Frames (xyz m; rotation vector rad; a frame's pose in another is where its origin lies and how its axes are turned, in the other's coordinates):
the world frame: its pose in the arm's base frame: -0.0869 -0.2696 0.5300 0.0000 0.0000 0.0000
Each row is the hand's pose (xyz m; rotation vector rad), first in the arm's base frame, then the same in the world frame.
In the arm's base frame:
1: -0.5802 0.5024 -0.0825 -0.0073 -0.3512 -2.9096
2: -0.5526 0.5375 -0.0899 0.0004 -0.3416 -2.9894
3: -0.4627 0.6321 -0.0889 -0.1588 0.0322 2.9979
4: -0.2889 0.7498 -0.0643 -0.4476 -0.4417 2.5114
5: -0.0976 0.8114 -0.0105 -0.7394 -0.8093 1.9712
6: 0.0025 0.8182 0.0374 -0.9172 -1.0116 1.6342
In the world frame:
1: -0.4933 0.7720 -0.6125 -0.0073 -0.3512 -2.9096
2: -0.4657 0.8071 -0.6199 0.0004 -0.3416 -2.9894
3: -0.3758 0.9017 -0.6189 -0.1588 0.0322 2.9979
4: -0.2020 1.0194 -0.5943 -0.4476 -0.4417 2.5114
5: -0.0107 1.0810 -0.5405 -0.7394 -0.8093 1.9712
6: 0.0894 1.0878 -0.4926 -0.9172 -1.0116 1.6342

